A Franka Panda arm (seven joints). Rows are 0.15 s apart.
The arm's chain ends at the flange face. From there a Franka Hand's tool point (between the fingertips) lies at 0.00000 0.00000 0.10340 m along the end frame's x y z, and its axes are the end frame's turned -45 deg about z.
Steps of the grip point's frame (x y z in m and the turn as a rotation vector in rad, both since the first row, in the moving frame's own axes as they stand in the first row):
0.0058, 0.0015, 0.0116, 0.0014, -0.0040, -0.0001
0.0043, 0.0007, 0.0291, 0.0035, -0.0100, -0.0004
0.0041, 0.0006, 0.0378, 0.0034, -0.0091, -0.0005
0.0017, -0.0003, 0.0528, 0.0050, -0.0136, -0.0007
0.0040, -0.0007, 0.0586, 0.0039, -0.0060, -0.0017
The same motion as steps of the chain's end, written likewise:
0.0056, -0.0032, 0.0116, -0.0018, -0.0038, -0.0001
0.0045, -0.0030, 0.0291, -0.0046, -0.0095, -0.0004
0.0042, -0.0029, 0.0378, -0.0040, -0.0088, -0.0005
0.0023, -0.0020, 0.0528, -0.0061, -0.0132, -0.0007
0.0031, -0.0035, 0.0586, -0.0015, -0.0070, -0.0017

